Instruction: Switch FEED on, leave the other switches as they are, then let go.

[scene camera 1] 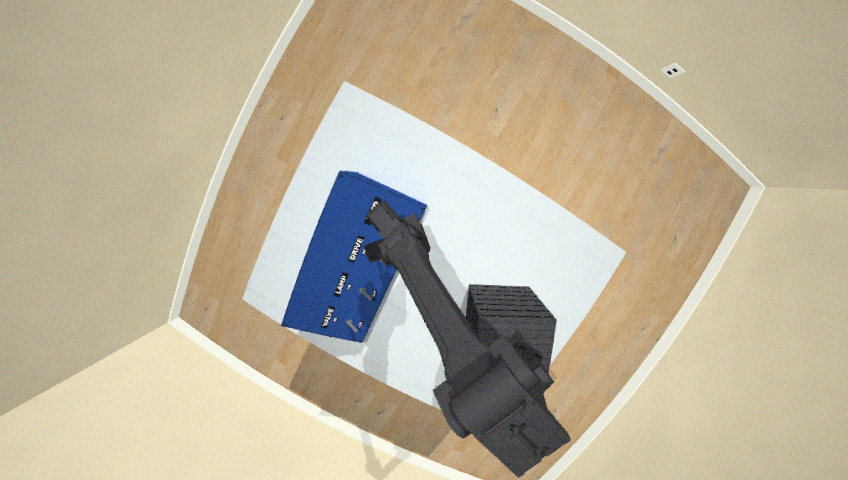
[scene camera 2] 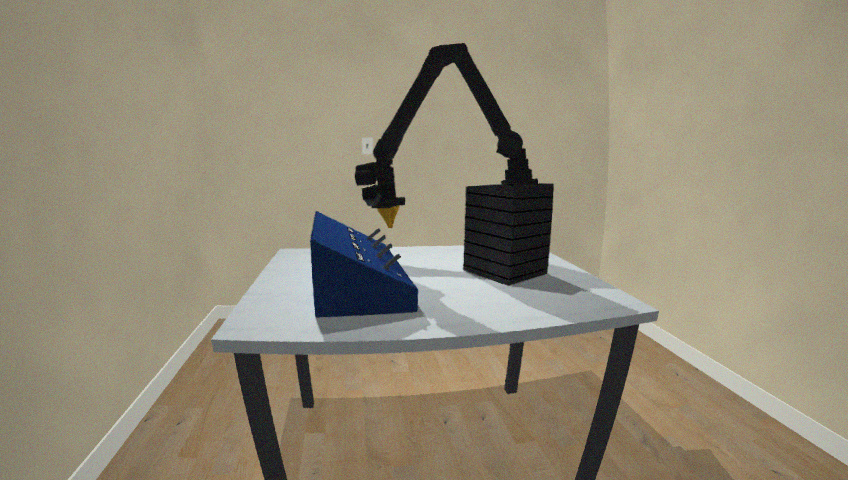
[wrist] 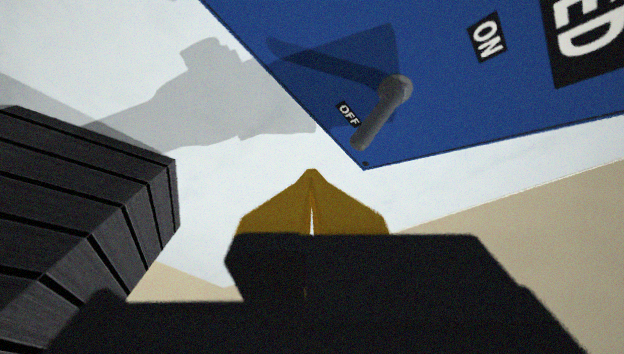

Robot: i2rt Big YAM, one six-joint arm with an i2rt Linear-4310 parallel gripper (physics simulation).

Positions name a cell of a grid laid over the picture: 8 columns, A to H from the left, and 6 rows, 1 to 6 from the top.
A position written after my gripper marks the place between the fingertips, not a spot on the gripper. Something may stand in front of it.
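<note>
Feed lever (wrist: E3) visible, as is my gripper (wrist: D3).
</note>
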